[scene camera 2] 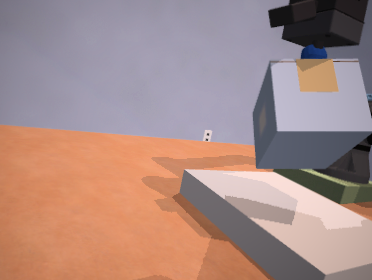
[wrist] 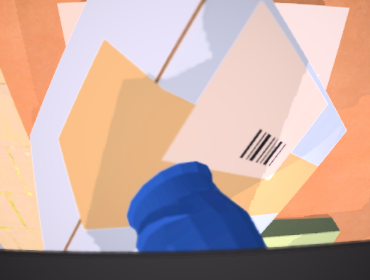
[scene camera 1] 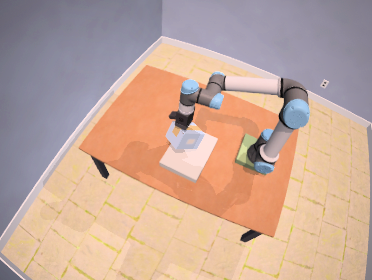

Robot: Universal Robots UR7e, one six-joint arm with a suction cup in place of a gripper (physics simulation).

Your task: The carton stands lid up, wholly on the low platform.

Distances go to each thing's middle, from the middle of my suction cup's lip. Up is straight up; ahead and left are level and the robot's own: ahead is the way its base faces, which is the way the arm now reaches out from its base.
I see the pale blue carton (scene camera 2: 305, 117) 8 cm below my suction cup, 1 cm to the right of it and 1 cm behind it. The rest, counted from my suction cup: low white platform (scene camera 2: 275, 221) 25 cm below, 5 cm behind, 2 cm to the right.
